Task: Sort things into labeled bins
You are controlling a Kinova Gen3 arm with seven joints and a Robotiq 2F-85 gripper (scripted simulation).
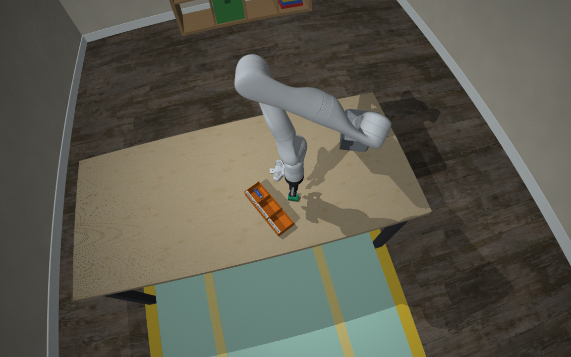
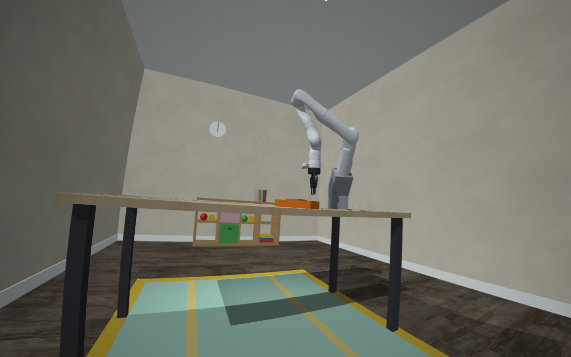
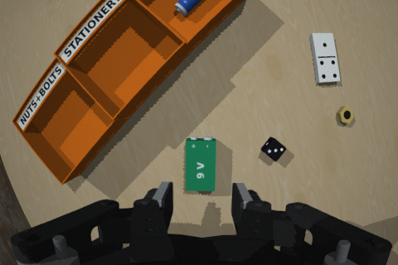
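Now: the green 9V battery 20 mm ahead of my hand and 90 mm below it. Also, from my hand: brass hex nut 160 mm to the right, 90 mm below; orange bins 130 mm ahead, 30 mm to the left, 80 mm below; black die 10 mm behind, 70 mm to the right, 90 mm below.
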